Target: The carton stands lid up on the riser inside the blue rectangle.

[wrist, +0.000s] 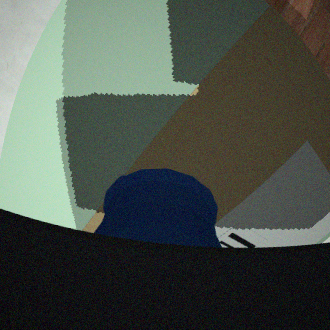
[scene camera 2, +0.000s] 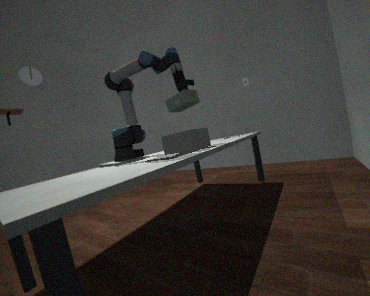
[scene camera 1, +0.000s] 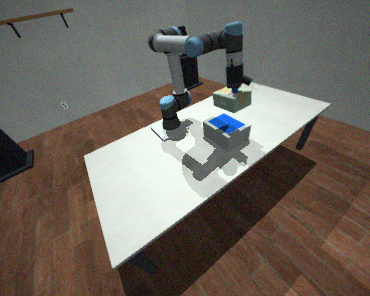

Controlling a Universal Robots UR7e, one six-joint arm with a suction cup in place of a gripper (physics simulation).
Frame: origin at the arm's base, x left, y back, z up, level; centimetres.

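Where they show: hand at its tool point: (wrist: 160, 188) (scene camera 1: 235, 94); arm's base at its link origin: (scene camera 2: 125, 159) (scene camera 1: 171, 124).
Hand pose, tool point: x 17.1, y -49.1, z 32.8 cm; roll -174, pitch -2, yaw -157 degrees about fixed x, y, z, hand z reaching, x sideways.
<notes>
Things, the pixels of their top centre, and the offset from my tool point. "spot": a spot on its surface instead. Level surfaces: height alone.
- light green carton at its top centre: (wrist: 138, 276) (scene camera 1: 231, 89) (scene camera 2: 181, 93) dx -0.5, dy +2.2, dz +2.2 cm
- grey riser at its top centre: (scene camera 2: 184, 132) (scene camera 1: 225, 122) dx +1.6, dy +7.0, dz -22.3 cm
- table with the blue rectangle, surface spot: (scene camera 1: 218, 120) spot: dx +0.6, dy +12.8, dz -22.3 cm
- white table at its surface level: dz -34.3 cm
The light green carton (scene camera 1: 231, 103) (scene camera 2: 183, 102) (wrist: 115, 45) hangs in the air from my suction gripper (scene camera 1: 235, 91) (scene camera 2: 184, 90) (wrist: 160, 207). The dark blue cup is on the carton's top face, which carries a tan strip and a pale label. In scene camera 2 there is a gap between the carton and the grey riser (scene camera 1: 225, 139) (scene camera 2: 187, 141). The riser stands on the table with the blue rectangle (scene camera 1: 218, 120) on its top. In scene camera 1 the carton shows beyond the riser. The carton's underside is hidden in scene camera 1 and the wrist view.
The white table (scene camera 1: 135, 200) (scene camera 2: 100, 185) carries the arm's base (scene camera 1: 171, 122) (scene camera 2: 128, 150), beside the riser. The arm's shadow falls across the table and the riser. A dark stand (scene camera 1: 190, 72) is behind the table, and another dark object (scene camera 1: 12, 155) is at the far left.
</notes>
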